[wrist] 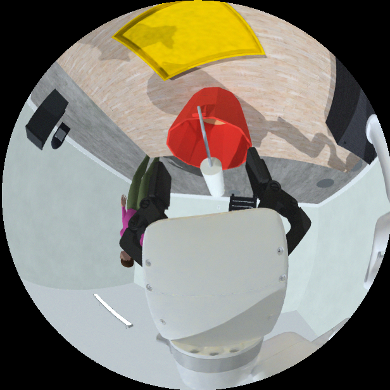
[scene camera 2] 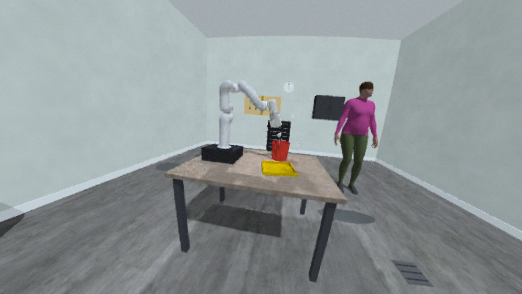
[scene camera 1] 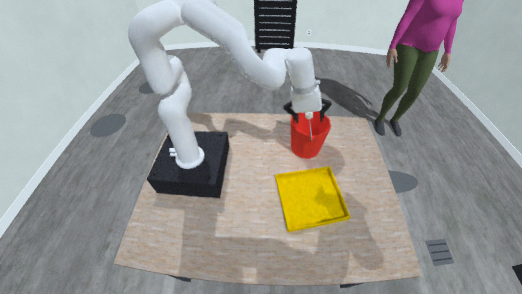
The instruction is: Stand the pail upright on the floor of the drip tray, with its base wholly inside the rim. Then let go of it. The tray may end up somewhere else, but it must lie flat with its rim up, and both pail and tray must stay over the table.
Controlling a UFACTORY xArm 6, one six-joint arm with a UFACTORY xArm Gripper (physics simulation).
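Seen in the pictures: gripper, fingertip midpoint: (scene camera 2: 277,133) (scene camera 1: 309,119); arm's base, origin of the base link: (scene camera 2: 224,147) (scene camera 1: 190,157).
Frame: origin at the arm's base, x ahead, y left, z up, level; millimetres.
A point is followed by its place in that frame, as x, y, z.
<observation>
The red pail (scene camera 1: 304,143) @[493, 107, 9] (scene camera 2: 280,151) @[527, 105, -6] (wrist: 215,102) stands upright on the table behind the yellow drip tray (scene camera 1: 297,200) @[469, -116, -103] (scene camera 2: 277,168) @[524, -96, -103] (wrist: 215,35), apart from it. The tray lies flat with its rim up. The pail's thin wire handle is raised, with its white grip (scene camera 1: 309,115) @[497, 136, 145] (wrist: 213,177) standing above the opening. My gripper (scene camera 1: 309,119) @[487, 80, 171] (wrist: 205,161) is open at the pail's mouth. Its fingers stand on either side of the handle grip, apart from it. The fingers are too small to make out in scene camera 2.
The black base block (scene camera 1: 212,175) @[121, -84, 3] (scene camera 2: 222,153) @[45, -130, -21] of the arm stands on the left of the wooden table (scene camera 1: 245,215) @[259, -195, -107] (scene camera 2: 215,175) @[113, -379, -107]. A person in a pink top (scene camera 1: 430,25) (scene camera 2: 359,115) stands on the floor beyond the table's right side. A black rack stands behind the table.
</observation>
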